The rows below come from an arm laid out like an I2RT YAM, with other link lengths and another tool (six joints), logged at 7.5 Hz.
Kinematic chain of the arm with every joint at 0, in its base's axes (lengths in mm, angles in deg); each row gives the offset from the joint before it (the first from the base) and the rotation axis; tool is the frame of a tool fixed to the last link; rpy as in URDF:
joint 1: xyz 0 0 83.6 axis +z
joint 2: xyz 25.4 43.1 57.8 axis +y
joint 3: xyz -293 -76.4 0 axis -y
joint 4: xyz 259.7 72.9 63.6 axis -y
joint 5: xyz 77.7 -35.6 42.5 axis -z
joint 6: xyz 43.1 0 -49 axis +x
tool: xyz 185 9 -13 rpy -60.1 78.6 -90
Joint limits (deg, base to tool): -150..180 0..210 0..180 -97..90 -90..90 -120..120
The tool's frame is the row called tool.
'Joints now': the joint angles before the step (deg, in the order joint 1, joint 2, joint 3, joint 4, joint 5, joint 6). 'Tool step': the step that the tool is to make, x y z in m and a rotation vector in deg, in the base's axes. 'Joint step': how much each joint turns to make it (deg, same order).
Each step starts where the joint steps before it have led.
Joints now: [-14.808 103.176 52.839 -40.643 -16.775 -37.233]
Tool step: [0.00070 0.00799 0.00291 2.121 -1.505 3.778]
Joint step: [0.000 -0.001 0.065 -0.392 -2.360 -4.021]
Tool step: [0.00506 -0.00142 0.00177 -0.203 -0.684 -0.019]
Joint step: [-0.001 0.001 0.568 0.152 0.021 0.019]
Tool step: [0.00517 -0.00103 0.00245 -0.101 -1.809 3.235]
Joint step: [-0.021 0.000 0.678 -0.044 -0.350 -3.451]
